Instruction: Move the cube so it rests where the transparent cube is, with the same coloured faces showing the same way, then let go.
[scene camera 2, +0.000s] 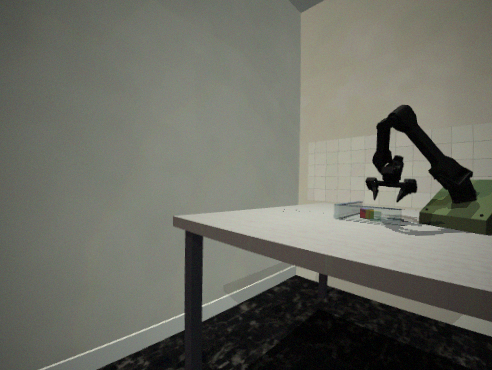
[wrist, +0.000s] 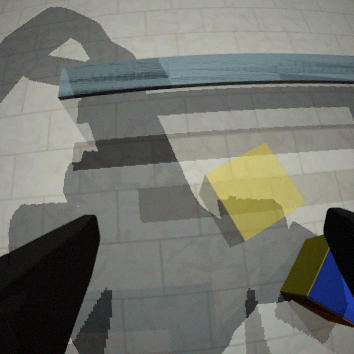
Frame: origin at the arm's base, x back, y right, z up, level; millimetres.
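Where they show: gripper, between the fingertips: (scene camera 2: 385, 200) (wrist: 214, 224); arm's base, origin of its link: (scene camera 2: 464, 196).
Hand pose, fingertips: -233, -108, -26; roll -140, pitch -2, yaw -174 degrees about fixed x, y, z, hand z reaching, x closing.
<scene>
Each offset is from my fingertips to the centre of the thing, as dx, dy, dz. Level surfaces: height alone.
The solid cube {-81, +18, -62} (wrist: 324, 285) is at the lower right in the wrist view, with a blue face, an olive-yellow face and a thin dark orange strip; the right finger covers part of it. In the scene view a small block (scene camera 2: 367, 214) shows red and olive-yellow faces. The transparent cube {-27, -28, -62} (wrist: 255, 192) has a yellow top and see-through sides, and sits turned between the solid cube and the blue bar; I cannot clearly separate it in the scene view. My gripper (scene camera 2: 387, 200) (wrist: 214, 224) is open and empty, pointing down above the table, with the cubes below and apart from it.
A see-through, blue-edged barrier (scene camera 2: 344, 211) (wrist: 215, 71) stands on the table {dz -82} (scene camera 2: 280, 232), beyond the transparent cube in the wrist view. The green arm base (scene camera 2: 452, 217) is at the right. Tiled wall (scene camera 2: 330, 170) rises behind. Arm shadows cross the tabletop.
</scene>
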